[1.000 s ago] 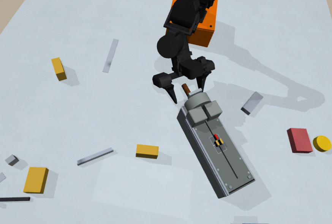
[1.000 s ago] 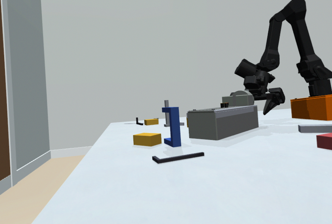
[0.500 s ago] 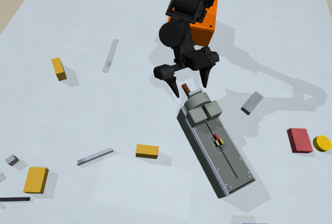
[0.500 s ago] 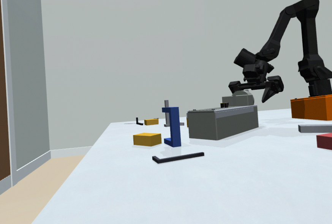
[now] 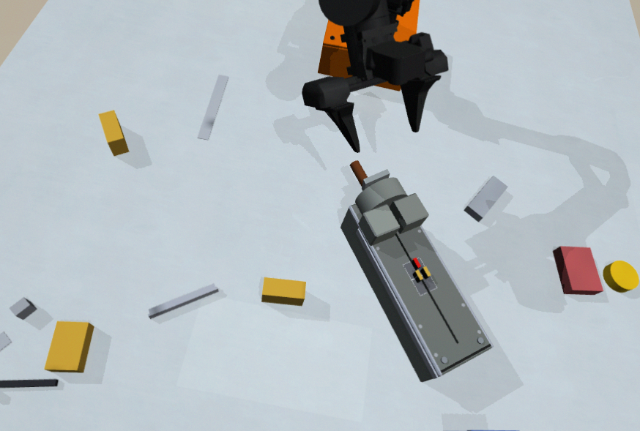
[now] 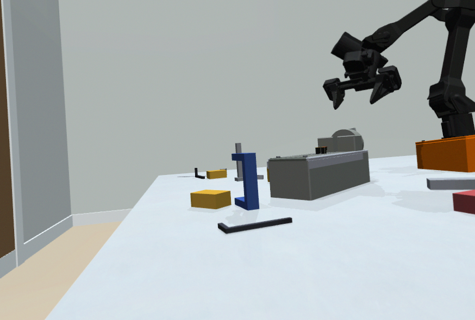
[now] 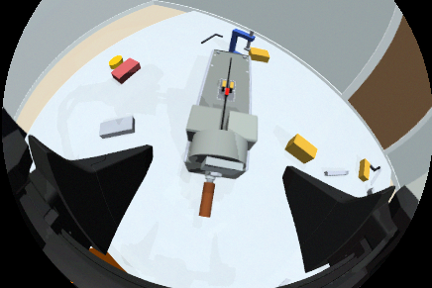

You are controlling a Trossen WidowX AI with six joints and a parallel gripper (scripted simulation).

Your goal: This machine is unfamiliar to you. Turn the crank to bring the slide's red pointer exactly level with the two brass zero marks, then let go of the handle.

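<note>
Now: the brown handle 20 mm behind my gripper tip, 10 mm to the right of it and 120 mm below it. Round my gripper tip: red pointer: 100 mm ahead, 100 mm to the left, 100 mm below; grey block: 100 mm behind, 210 mm to the left, 180 mm below; blue clamp: 280 mm ahead, 250 mm to the left, 130 mm below.
</note>
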